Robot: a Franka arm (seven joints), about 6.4 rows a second.
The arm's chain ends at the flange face. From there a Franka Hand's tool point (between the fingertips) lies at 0.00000 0.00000 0.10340 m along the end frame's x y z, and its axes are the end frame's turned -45 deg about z.
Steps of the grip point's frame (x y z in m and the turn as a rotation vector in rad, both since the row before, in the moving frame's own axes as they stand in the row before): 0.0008, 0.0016, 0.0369, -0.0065, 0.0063, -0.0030; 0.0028, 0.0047, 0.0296, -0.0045, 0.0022, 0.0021; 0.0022, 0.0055, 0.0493, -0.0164, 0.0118, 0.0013; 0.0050, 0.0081, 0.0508, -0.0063, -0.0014, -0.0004; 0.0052, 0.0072, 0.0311, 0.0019, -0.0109, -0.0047
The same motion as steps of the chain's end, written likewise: 0.0008, 0.0006, 0.0369, -0.0001, 0.0091, -0.0030; 0.0048, 0.0012, 0.0296, -0.0016, 0.0047, 0.0021; 0.0034, 0.0020, 0.0493, -0.0033, 0.0199, 0.0013; 0.0089, 0.0016, 0.0508, -0.0054, 0.0035, -0.0004; 0.0097, 0.0008, 0.0311, -0.0064, -0.0091, -0.0047
